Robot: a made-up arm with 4 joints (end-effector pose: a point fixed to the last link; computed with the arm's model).
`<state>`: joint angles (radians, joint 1 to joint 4).
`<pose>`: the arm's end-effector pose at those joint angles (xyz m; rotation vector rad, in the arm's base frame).
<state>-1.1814 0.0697 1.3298 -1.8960</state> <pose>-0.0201 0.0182 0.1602 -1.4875 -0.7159 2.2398</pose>
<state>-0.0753 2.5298 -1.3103 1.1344</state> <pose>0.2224 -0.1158 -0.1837 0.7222 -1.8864 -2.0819</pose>
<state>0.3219 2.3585 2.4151 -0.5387</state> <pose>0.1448 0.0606 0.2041 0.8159 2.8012 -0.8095</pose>
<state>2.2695 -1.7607 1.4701 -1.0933</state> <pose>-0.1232 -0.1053 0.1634 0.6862 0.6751 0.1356</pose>
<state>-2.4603 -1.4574 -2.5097 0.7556</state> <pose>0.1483 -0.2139 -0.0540 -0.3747 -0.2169 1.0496</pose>
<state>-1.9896 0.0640 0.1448 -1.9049</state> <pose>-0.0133 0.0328 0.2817 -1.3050 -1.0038 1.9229</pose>
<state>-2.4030 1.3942 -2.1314 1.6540</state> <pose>-0.0723 0.0460 0.3335 0.6680 2.5614 -1.0195</pose>
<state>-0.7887 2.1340 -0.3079 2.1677</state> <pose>0.3939 -0.1924 -0.0078 2.0140 -1.7706 -0.6997</pose>
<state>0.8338 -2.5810 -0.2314 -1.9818</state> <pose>-0.0118 0.2870 0.2648 -1.7729 -0.1108 -1.5923</pose>
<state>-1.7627 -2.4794 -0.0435 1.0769</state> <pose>0.0777 -0.3584 -0.2359 0.2092 -1.2447 -1.4807</pose>
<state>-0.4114 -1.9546 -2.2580 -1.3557</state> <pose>0.0624 0.0107 -0.1245 -0.6172 2.2940 1.1773</pose>
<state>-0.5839 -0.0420 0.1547 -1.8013</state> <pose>-0.0291 -0.1821 0.1439 -0.5625 -1.7177 0.6325</pose>
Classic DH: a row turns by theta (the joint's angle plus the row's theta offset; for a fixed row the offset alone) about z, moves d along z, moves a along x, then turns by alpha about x. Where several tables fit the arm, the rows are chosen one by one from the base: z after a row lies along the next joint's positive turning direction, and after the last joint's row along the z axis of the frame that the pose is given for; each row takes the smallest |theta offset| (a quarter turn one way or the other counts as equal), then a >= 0, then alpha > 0; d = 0 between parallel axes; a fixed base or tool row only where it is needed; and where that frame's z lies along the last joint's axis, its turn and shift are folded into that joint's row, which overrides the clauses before.
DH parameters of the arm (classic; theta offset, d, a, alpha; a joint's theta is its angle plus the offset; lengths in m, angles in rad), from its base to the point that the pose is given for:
base (fixed): 1.5708 0.09 0 1.5708
joint 1: 0 0.05 0.06 -1.5708
joint 2: 0 -0.1 -0.11 -1.5708
joint 3: 1.5708 0.16 0.07 1.5708
joint 4: -1.5708 -0.14 0.07 1.5708
tool (fixed): 0 -0.11 0 0

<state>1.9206 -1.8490 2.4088 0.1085</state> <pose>-0.0478 -0.1912 0.2271 -0.4018 1.6404 1.0382</pose>
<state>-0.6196 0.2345 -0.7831 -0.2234</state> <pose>0.0066 -0.2212 -0.1372 0.1816 -0.0708 0.1600</pose>
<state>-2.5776 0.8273 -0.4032 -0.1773</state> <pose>0.1293 -0.0712 0.4089 -1.9810 0.8897 0.2559</pose>
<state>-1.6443 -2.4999 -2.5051 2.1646</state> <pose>0.3078 -0.1441 -0.1000 -0.7175 -0.2865 0.6932</pose>
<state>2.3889 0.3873 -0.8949 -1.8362</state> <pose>0.0655 0.2553 0.1149 -2.0345 0.0692 1.9920</pose>
